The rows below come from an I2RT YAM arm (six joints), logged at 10 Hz.
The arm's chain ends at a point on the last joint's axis. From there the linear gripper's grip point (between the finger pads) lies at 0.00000 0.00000 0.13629 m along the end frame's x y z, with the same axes.
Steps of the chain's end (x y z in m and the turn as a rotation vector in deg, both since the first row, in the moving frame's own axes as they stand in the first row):
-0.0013, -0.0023, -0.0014, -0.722, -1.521, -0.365
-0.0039, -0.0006, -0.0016, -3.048, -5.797, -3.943
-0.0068, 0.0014, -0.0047, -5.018, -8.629, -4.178
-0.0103, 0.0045, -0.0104, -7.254, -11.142, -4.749
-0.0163, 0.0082, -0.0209, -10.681, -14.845, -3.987
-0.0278, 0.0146, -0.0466, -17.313, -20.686, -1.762
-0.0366, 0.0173, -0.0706, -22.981, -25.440, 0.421
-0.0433, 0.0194, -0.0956, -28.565, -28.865, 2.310
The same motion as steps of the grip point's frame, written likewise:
-0.0049, -0.0006, -0.0015, -0.722, -1.521, -0.365
-0.0174, 0.0071, -0.0025, -3.048, -5.797, -3.943
-0.0268, 0.0140, -0.0068, -5.018, -8.629, -4.178
-0.0358, 0.0227, -0.0141, -7.254, -11.142, -4.749
-0.0501, 0.0344, -0.0278, -10.681, -14.845, -3.987
-0.0746, 0.0550, -0.0614, -17.313, -20.686, -1.762
-0.0938, 0.0685, -0.0943, -22.981, -25.440, 0.421
-0.1077, 0.0805, -0.1284, -28.565, -28.865, 2.310

